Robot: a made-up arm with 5 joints. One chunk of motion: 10 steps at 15 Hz.
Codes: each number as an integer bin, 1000 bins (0 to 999) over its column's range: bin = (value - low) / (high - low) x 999, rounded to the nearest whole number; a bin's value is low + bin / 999 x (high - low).
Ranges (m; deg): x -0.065..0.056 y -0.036..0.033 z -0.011..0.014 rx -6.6..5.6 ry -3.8..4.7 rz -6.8..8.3
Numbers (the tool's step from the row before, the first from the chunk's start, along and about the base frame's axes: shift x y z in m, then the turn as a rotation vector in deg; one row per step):
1: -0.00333 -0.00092 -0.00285 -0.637 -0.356 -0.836
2: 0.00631 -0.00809 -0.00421 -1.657 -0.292 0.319
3: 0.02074 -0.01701 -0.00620 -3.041 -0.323 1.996
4: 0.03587 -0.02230 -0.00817 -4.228 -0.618 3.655
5: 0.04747 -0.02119 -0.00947 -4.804 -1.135 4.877
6: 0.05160 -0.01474 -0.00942 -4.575 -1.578 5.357
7: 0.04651 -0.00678 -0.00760 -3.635 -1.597 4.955
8: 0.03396 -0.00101 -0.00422 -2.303 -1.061 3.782
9: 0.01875 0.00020 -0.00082 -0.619 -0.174 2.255
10: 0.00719 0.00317 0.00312 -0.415 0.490 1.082
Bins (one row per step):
1: 509 508 326 488 405 395
2: 589 404 271 405 412 471
3: 708 275 192 291 409 582
4: 833 198 113 194 374 692
5: 929 214 61 147 313 773
6: 963 308 63 166 261 804
7: 921 423 136 243 259 778
8: 817 507 271 352 322 700
9: 691 524 407 490 426 599
10: 596 567 564 506 504 521

